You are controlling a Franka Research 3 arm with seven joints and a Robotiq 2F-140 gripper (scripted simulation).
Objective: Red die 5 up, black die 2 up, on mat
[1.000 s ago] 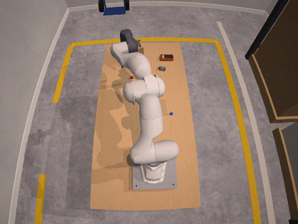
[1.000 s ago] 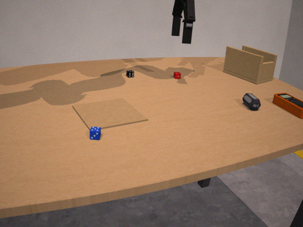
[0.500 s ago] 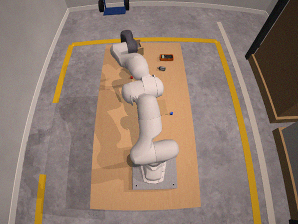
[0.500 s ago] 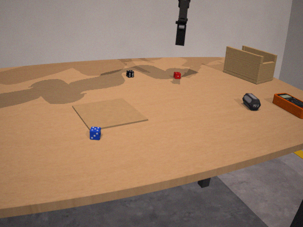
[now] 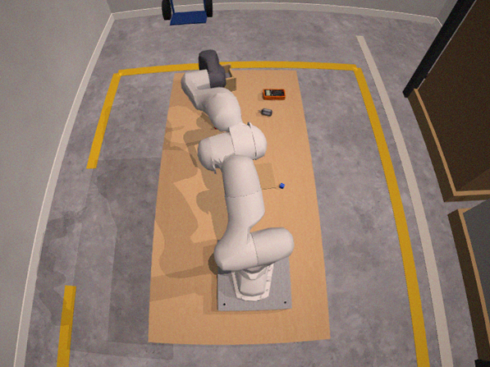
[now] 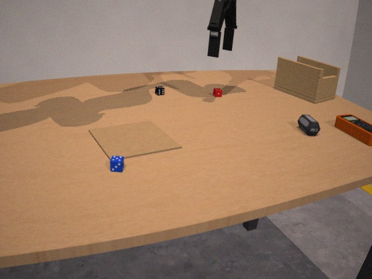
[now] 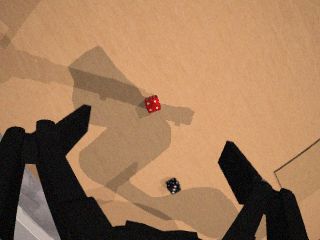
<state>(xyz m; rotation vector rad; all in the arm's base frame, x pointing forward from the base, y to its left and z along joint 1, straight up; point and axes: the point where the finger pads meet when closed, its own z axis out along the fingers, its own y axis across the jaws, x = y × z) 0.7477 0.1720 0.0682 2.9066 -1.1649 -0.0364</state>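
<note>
Now: the red die 12 cm below my hand and 1 cm ahead of it. Round my hand: dark grey device: 27 cm to the right, 12 cm below, 10 cm ahead; then black die: 15 cm behind, 12 cm below, 5 cm to the left; then wooden box: 33 cm ahead, 8 cm below.
</note>
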